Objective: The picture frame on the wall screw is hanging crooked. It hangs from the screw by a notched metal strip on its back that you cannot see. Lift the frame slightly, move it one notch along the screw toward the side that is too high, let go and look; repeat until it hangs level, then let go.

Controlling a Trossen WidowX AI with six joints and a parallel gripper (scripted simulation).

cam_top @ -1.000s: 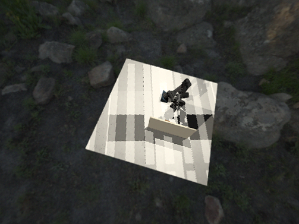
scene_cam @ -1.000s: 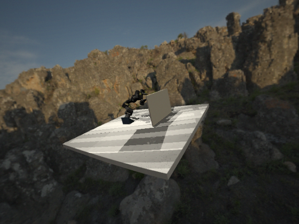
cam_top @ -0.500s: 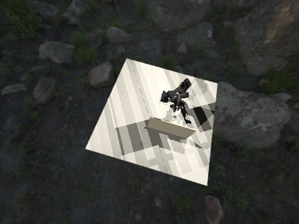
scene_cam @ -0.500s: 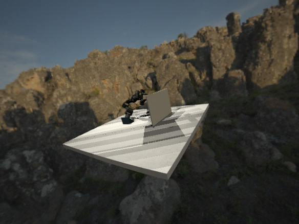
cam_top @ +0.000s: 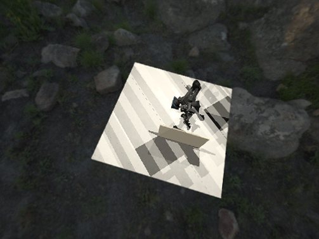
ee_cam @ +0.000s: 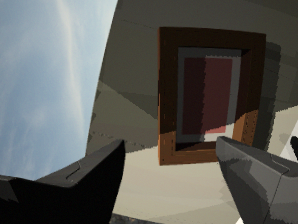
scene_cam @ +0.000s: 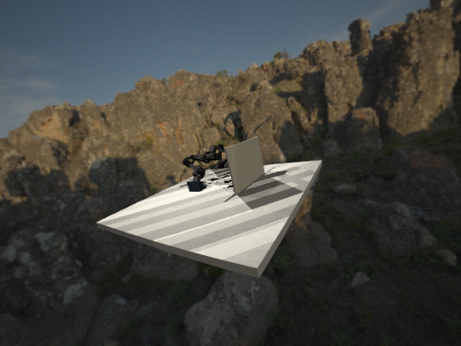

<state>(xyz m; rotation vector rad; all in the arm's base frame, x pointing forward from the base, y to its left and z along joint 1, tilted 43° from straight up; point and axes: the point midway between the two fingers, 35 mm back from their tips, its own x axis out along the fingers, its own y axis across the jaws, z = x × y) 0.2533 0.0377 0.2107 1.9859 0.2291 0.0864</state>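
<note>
The brown wooden picture frame is 130 mm ahead of my gripper tip and 60 mm below it. From my gripper tip the other things lie so: wall panel (140 mm ahead, 70 mm below, 20 mm to the left).
</note>
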